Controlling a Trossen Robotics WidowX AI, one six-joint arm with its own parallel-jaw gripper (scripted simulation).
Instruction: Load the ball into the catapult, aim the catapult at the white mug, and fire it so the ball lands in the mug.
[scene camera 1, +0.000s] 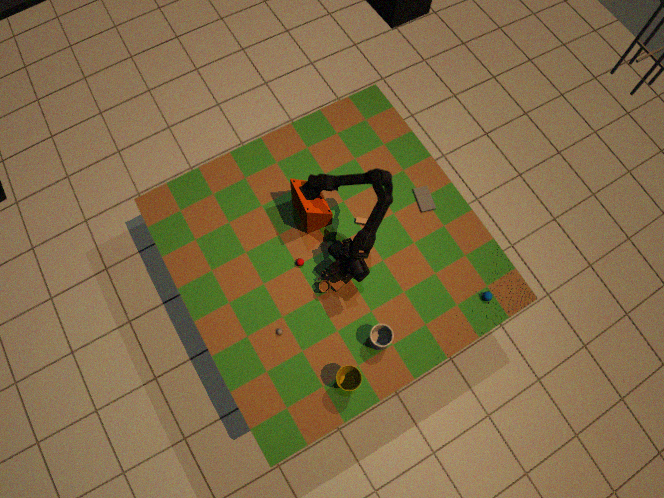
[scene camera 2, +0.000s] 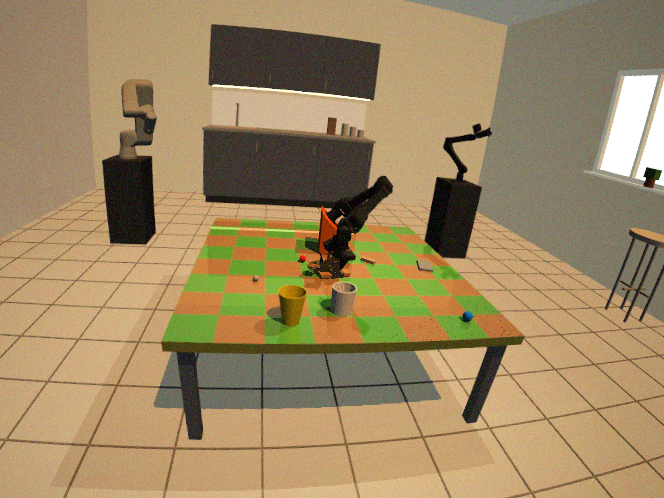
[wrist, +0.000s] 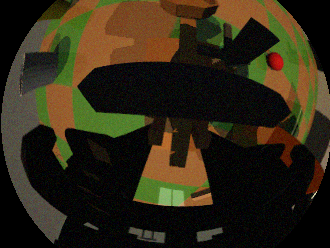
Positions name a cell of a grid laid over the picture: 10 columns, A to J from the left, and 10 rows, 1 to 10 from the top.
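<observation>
The gripper (wrist: F6) can be seen, and the scene also has a white mug (scene camera 2: F6) and a yellow mug (scene camera 2: E6).
</observation>
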